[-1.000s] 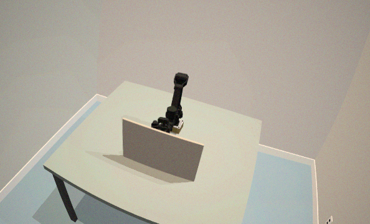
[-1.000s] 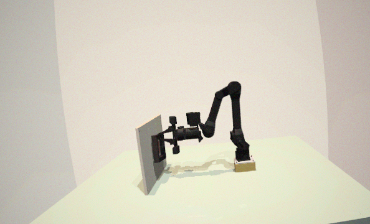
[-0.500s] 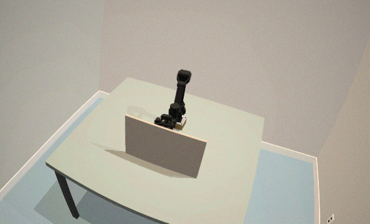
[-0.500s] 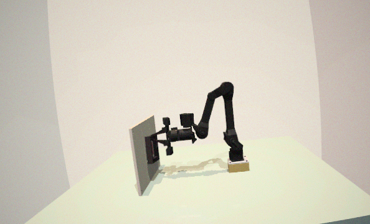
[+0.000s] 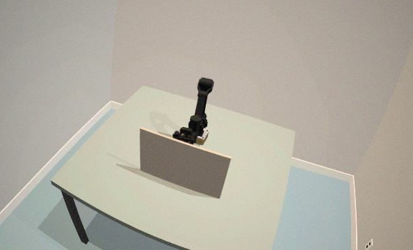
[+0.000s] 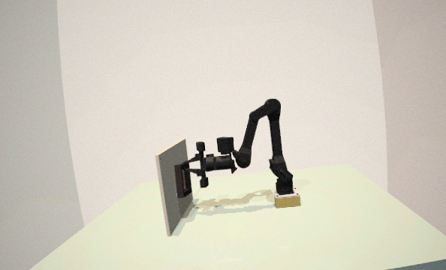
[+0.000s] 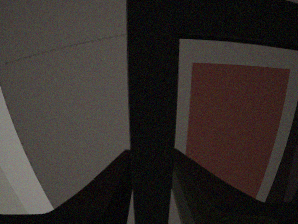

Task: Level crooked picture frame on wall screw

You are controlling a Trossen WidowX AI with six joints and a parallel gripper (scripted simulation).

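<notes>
Right now the picture frame is 50 mm below my gripper tip, 10 mm to the left of it and 10 mm ahead of it. Round my gripper tip: beige wall panel 60 mm below, 20 mm ahead, 10 mm to the left.
</notes>
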